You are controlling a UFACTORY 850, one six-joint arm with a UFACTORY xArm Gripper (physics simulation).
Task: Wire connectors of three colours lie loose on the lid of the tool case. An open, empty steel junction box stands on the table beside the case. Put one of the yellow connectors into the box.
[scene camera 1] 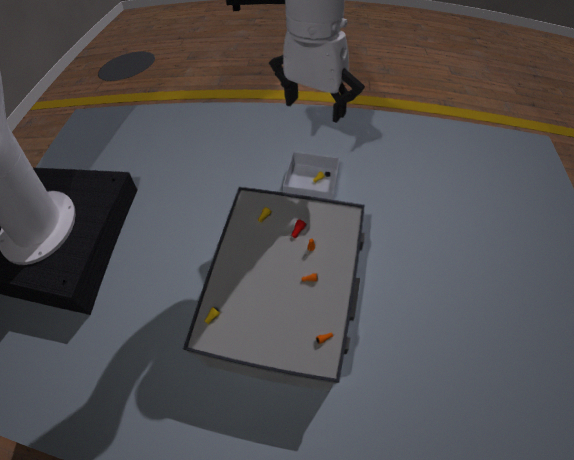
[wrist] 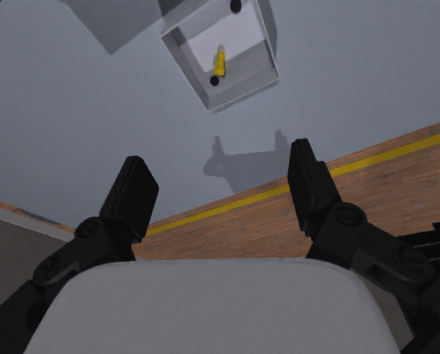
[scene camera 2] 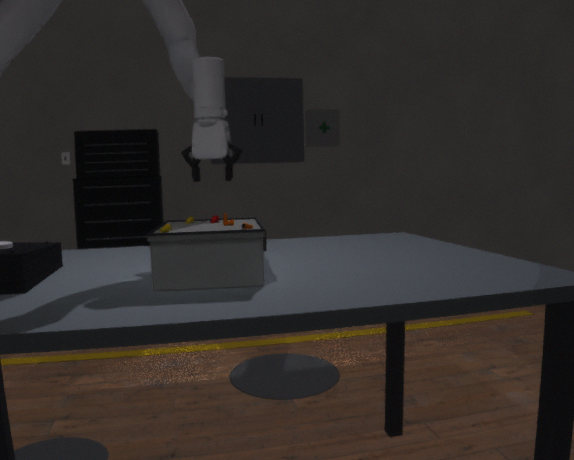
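A yellow connector [scene camera 1: 319,177] [wrist: 220,64] lies inside the open steel junction box [scene camera 1: 286,182] [wrist: 243,94], on its floor. The box stands on the table at the far short side of the tool case [scene camera 1: 270,280] [scene camera 2: 207,262]. Two more yellow connectors lie on the lid, one at the far left [scene camera 1: 264,215] [scene camera 2: 190,220] and one at the near left [scene camera 1: 212,315] [scene camera 2: 165,228]. My gripper [scene camera 1: 315,109] [scene camera 2: 213,175] [wrist: 216,165] is wide open and empty, raised above the table beyond the box. The box is hidden in scene camera 2.
On the lid are a red connector [scene camera 1: 298,228] [scene camera 2: 214,219] and three orange ones [scene camera 1: 311,245] [scene camera 1: 309,278] [scene camera 1: 324,338]. The black robot base plate [scene camera 1: 107,200] [scene camera 2: 32,265] is left of the case. The table's far edge lies below the gripper in the wrist view.
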